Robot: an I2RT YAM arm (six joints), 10 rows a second.
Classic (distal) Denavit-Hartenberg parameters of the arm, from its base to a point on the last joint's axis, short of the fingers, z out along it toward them. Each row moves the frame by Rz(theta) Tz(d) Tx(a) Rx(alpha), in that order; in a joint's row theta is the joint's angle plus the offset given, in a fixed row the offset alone. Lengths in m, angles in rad.
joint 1: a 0.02, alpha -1.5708, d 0.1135, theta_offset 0
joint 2: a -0.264, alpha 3.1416, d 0, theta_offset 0
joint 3: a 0.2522, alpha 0, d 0, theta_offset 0.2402
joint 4: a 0.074, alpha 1.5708, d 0, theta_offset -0.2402
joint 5: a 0, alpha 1.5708, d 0, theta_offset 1.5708
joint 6: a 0, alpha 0, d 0.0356, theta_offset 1.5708
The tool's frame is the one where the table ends.
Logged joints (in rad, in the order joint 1, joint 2, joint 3, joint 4, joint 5, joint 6), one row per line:
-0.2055 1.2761 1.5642 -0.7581 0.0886 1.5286
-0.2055 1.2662 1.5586 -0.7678 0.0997 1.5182
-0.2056 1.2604 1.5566 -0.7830 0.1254 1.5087
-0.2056 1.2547 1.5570 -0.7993 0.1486 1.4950
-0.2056 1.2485 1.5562 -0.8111 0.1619 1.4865
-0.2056 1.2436 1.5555 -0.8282 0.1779 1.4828
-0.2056 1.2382 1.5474 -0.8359 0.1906 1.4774
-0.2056 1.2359 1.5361 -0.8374 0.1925 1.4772
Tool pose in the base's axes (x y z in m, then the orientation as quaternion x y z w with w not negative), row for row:
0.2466 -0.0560 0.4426 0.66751 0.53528 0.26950 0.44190
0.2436 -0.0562 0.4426 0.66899 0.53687 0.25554 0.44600
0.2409 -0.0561 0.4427 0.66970 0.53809 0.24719 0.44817
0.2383 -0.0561 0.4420 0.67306 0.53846 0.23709 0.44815
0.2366 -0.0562 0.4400 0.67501 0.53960 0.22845 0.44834
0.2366 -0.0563 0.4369 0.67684 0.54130 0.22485 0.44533
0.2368 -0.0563 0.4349 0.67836 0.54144 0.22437 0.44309
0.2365 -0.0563 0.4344 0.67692 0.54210 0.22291 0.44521
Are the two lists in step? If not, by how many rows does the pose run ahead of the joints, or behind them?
The pose runs 2 rows ahead of the joints: the pose in row i belongs to the joints in row i + 2.
